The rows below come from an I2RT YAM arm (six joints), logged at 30 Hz.
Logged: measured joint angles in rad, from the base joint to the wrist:
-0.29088, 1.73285, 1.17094, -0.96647, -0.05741, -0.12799
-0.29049, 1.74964, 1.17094, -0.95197, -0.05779, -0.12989
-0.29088, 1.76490, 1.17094, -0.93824, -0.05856, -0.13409
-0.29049, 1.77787, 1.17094, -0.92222, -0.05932, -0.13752
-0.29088, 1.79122, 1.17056, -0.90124, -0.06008, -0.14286
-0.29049, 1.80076, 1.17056, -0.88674, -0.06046, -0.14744
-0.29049, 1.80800, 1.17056, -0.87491, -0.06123, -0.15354
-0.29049, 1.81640, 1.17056, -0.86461, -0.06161, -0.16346
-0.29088, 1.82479, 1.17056, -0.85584, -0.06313, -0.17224
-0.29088, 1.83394, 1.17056, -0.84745, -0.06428, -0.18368
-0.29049, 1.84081, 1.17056, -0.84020, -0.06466, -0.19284
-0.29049, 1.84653, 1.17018, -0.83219, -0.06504, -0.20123
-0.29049, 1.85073, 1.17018, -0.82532, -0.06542, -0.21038
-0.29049, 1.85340, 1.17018, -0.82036, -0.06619, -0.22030
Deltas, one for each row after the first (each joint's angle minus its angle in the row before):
0.00039, 0.01679, 0.00000, 0.01450, -0.00038, -0.00190
-0.00039, 0.01526, 0.00000, 0.01373, -0.00077, -0.00420
0.00039, 0.01297, 0.00000, 0.01602, -0.00076, -0.00343
-0.00039, 0.01335, -0.00038, 0.02098, -0.00076, -0.00534
0.00039, 0.00954, 0.00000, 0.01450, -0.00038, -0.00458
0.00000, 0.00724, 0.00000, 0.01183, -0.00077, -0.00610
0.00000, 0.00840, 0.00000, 0.01030, -0.00038, -0.00992
-0.00039, 0.00839, 0.00000, 0.00877, -0.00152, -0.00878
0.00000, 0.00915, 0.00000, 0.00839, -0.00115, -0.01144
0.00039, 0.00687, 0.00000, 0.00725, -0.00038, -0.00916
0.00000, 0.00572, -0.00038, 0.00801, -0.00038, -0.00839
0.00000, 0.00420, 0.00000, 0.00687, -0.00038, -0.00915
0.00000, 0.00267, 0.00000, 0.00496, -0.00077, -0.00992

